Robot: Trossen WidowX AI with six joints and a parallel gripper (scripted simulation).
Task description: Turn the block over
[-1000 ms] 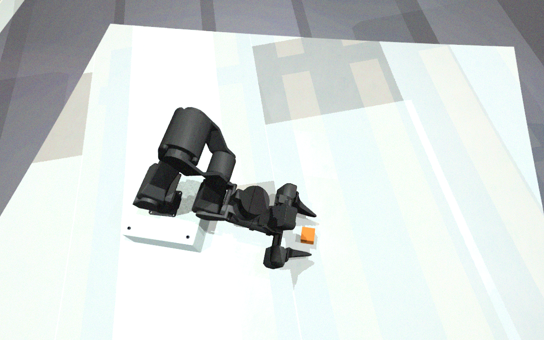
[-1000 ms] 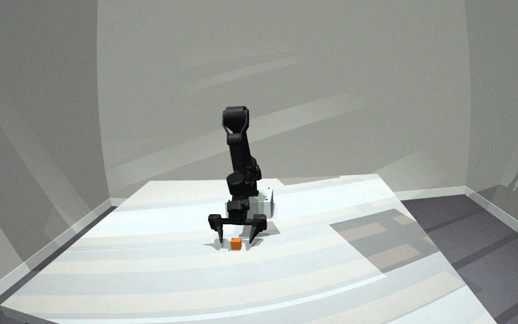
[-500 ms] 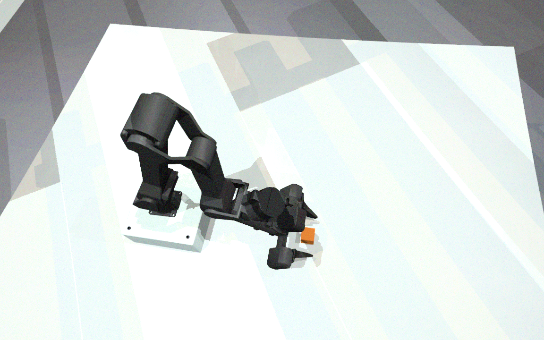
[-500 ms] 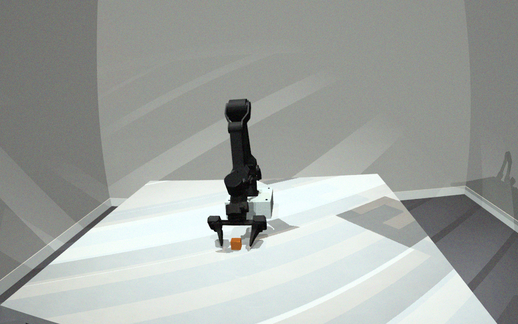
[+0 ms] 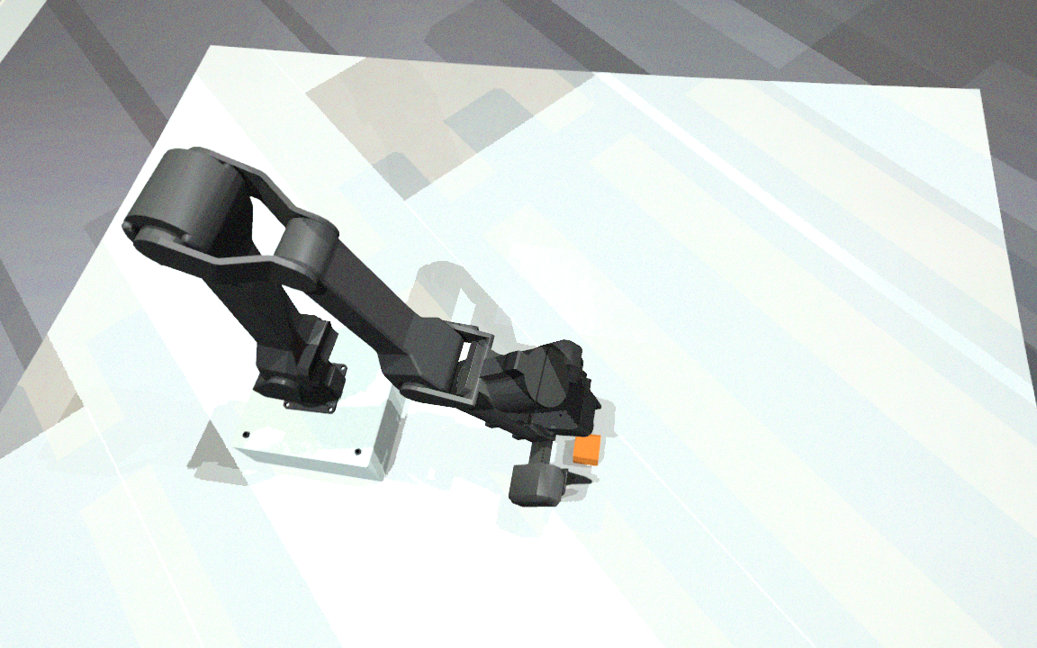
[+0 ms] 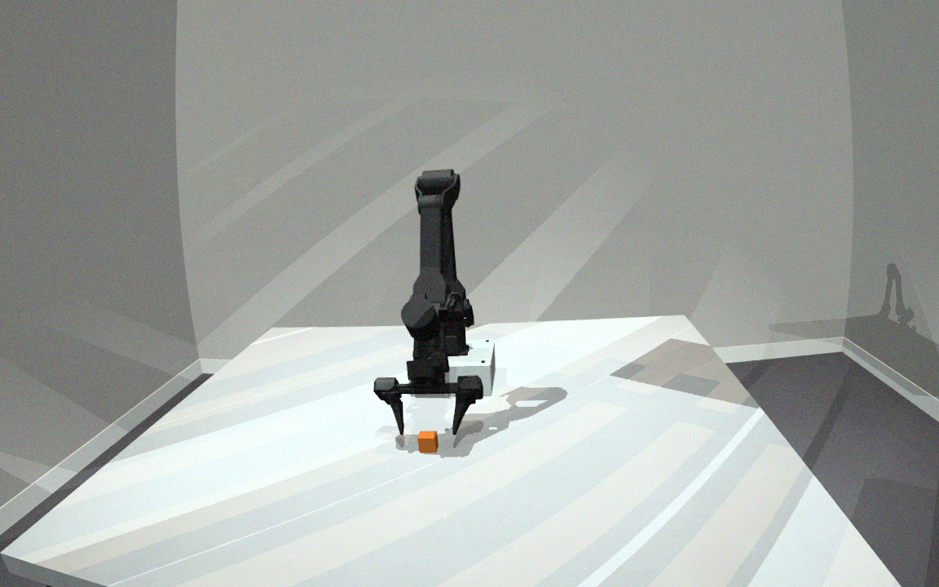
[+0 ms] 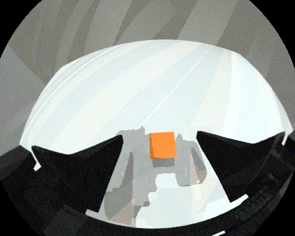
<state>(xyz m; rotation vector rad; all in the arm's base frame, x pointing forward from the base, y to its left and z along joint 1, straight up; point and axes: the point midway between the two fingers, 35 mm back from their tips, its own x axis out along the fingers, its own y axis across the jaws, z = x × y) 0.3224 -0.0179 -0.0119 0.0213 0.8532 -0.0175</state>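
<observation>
Right now my gripper tip is 2 cm past the orange block and 2 cm above it.
</observation>
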